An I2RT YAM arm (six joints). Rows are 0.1 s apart.
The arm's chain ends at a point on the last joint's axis. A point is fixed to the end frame.
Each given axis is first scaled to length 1.
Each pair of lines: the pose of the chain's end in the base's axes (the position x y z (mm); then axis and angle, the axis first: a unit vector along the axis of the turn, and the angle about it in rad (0 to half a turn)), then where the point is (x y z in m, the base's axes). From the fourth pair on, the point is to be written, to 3 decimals.
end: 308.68, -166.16, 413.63, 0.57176, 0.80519, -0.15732, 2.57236
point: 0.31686 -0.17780 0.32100
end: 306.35, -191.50, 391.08, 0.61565, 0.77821, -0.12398, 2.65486
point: 0.31362 -0.19328 0.29766
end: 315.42, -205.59, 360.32, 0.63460, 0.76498, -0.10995, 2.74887
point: 0.31848 -0.19972 0.26684
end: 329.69, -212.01, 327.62, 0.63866, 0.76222, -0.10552, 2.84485
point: 0.327 -0.200 0.235
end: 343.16, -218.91, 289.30, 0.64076, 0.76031, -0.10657, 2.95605
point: 0.333 -0.200 0.198
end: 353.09, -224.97, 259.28, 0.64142, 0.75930, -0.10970, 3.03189
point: 0.337 -0.202 0.170
